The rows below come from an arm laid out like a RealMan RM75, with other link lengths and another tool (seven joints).
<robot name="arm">
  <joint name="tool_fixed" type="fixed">
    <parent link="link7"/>
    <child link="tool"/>
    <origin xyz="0.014 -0.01 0.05" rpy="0 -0.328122 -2.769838"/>
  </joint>
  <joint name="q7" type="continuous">
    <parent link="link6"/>
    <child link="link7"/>
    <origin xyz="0 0 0.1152" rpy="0 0 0"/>
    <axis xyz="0 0 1"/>
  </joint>
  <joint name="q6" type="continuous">
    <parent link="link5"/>
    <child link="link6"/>
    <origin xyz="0 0 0" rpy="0 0 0"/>
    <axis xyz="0 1 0"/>
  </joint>
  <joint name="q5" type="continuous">
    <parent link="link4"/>
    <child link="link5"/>
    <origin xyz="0 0 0.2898" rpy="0 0 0"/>
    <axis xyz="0 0 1"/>
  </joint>
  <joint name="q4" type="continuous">
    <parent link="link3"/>
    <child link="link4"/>
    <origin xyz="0 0 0" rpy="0 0 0"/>
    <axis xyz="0 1 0"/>
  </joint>
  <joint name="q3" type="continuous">
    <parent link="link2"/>
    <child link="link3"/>
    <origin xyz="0 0 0.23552" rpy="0 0 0"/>
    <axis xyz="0 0 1"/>
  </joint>
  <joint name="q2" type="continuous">
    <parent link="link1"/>
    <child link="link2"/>
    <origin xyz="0 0 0" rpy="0 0 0"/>
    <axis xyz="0 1 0"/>
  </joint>
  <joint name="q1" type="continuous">
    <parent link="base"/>
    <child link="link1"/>
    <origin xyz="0 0 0.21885" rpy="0 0 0"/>
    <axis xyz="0 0 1"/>
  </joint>
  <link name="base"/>
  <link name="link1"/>
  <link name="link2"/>
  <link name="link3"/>
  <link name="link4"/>
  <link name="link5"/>
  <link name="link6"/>
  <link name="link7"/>
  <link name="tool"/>
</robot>
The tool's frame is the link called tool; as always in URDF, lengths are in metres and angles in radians. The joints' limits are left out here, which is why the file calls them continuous.
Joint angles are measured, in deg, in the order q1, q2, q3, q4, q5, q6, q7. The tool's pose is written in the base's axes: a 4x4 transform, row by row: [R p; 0 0 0 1], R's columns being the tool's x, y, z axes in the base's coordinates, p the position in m. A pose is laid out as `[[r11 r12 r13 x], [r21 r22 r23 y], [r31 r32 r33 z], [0 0 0 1]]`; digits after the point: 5 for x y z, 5 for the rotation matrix.
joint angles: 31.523 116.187 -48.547 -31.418 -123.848 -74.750 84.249
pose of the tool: [[-0.57934 0.80593 0.12185 0.35311], [0.81400 0.57979 0.03541 0.39620], [-0.04210 0.11970 -0.99192 -0.06276], [0 0 0 1]]
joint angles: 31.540 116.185 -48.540 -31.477 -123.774 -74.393 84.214
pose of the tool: [[-0.57917 0.80558 0.12491 0.35336], [0.81429 0.57896 0.04178 0.39744], [-0.03867 0.12591 -0.99129 -0.06216], [0 0 0 1]]
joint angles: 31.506 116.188 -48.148 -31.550 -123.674 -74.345 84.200
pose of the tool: [[-0.57698 0.80768 0.12146 0.35359], [0.81620 0.57569 0.04905 0.39818], [-0.03031 0.12744 -0.99138 -0.06084], [0 0 0 1]]
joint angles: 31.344 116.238 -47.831 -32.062 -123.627 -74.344 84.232
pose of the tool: [[-0.57708 0.80769 0.12087 0.35357], [0.81639 0.57449 0.05882 0.39945], [-0.02193 0.13262 -0.99092 -0.05825], [0 0 0 1]]
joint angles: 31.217 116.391 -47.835 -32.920 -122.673 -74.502 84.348
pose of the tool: [[-0.58190 0.80598 0.10857 0.34960], [0.81326 0.57710 0.07461 0.40273], [-0.00252 0.13171 -0.99128 -0.05551], [0 0 0 1]]
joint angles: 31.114 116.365 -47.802 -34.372 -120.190 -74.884 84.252
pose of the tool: [[-0.59480 0.79999 0.07888 0.34103], [0.80270 0.58577 0.11201 0.41066], [0.04340 0.12994 -0.99057 -0.04762], [0 0 0 1]]
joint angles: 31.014 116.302 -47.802 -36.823 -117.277 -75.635 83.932
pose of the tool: [[-0.62095 0.78253 0.04552 0.32819], [0.77780 0.60791 0.15960 0.42153], [0.09722 0.13451 -0.98613 -0.03467], [0 0 0 1]]
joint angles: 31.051 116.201 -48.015 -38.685 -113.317 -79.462 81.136
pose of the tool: [[-0.68525 0.72790 -0.02443 0.30753], [0.71427 0.67822 0.17273 0.42560], [0.14230 0.10092 -0.98467 -0.02551], [0 0 0 1]]
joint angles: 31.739 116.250 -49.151 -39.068 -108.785 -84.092 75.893
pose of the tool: [[-0.77148 0.62734 -0.10615 0.28143], [0.61007 0.77673 0.15656 0.42576], [0.18067 0.05603 -0.98195 -0.02542], [0 0 0 1]]
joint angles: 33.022 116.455 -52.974 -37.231 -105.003 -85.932 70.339
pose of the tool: [[-0.83993 0.52246 -0.14679 0.26005], [0.51062 0.85245 0.11226 0.42330], [0.18378 0.01933 -0.98278 -0.04259], [0 0 0 1]]
